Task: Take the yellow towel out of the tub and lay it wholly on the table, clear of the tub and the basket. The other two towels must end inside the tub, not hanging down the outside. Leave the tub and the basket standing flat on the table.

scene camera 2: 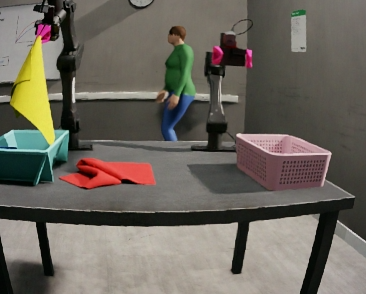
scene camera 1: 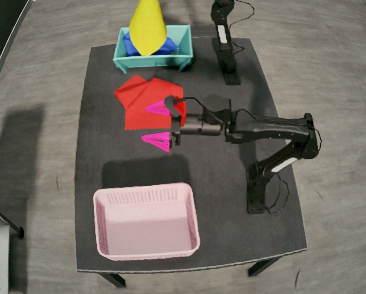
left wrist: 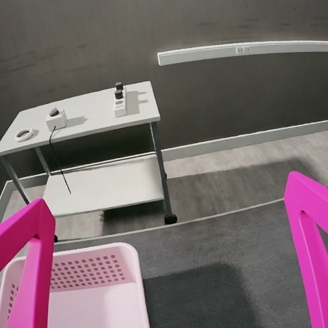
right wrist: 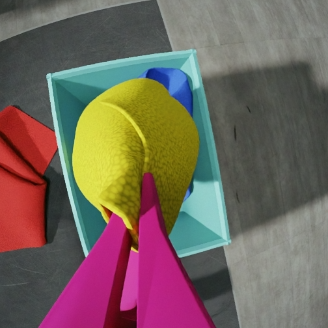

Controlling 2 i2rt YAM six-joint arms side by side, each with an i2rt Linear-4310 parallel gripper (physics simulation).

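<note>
My right gripper (scene camera 2: 44,34) (right wrist: 143,180) is shut on the yellow towel (scene camera 1: 148,30) (scene camera 2: 32,92) (right wrist: 137,130), which hangs down from it. The towel's lower tip is about level with the rim of the teal tub (scene camera 1: 150,62) (scene camera 2: 25,165) (right wrist: 115,75). The blue towel (scene camera 1: 132,47) (right wrist: 175,82) lies crumpled in the tub, partly hidden by the yellow one. The red towel (scene camera 1: 142,112) (scene camera 2: 135,172) (right wrist: 22,215) lies partly folded on the table beside the tub. My left gripper (scene camera 1: 155,124) (scene camera 2: 233,57) (left wrist: 163,199) is open and empty, held above the table.
The pink basket (scene camera 1: 196,220) (scene camera 2: 302,170) (left wrist: 131,270) stands upright at the other end of the table (scene camera 1: 225,200) (scene camera 2: 175,197). A white cart (left wrist: 90,112) stands beyond the table edge. A person (scene camera 2: 181,75) stands behind the table in scene camera 2.
</note>
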